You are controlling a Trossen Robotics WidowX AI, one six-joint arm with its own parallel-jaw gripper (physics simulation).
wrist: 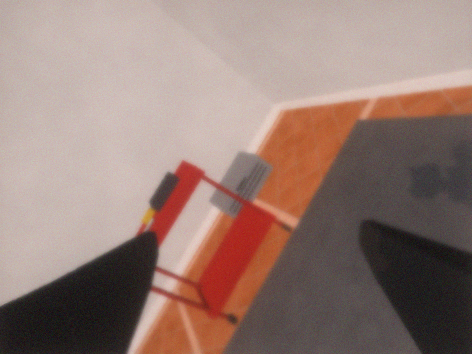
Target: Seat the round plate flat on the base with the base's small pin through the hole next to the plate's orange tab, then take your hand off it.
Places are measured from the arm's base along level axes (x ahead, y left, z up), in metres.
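Pixels of known places: gripper, between the fingertips: [258, 236].
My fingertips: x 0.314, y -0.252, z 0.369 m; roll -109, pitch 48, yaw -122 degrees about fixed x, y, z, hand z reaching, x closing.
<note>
Behind a point stands the place of what it marks.
My gripper [258, 236] {x 0.314, y -0.252, z 0.369 m} is open and empty, its two dark fingers wide apart at the lower left and lower right of the wrist view. The round plate, its orange tab, the base and its pin do not show in this view, so where the gripper is relative to them cannot be told.
A grey table top [310, 270] {x 0.725, y -0.204, z -0.077 m} fills the lower right, with a dark shadow [427, 181] {x 0.580, y -0.481, z -0.077 m} on it. Beyond its edge, a red cart [239, 255] and a grey box [242, 181] show over the orange tiled floor [305, 145], near pale walls [100, 100].
</note>
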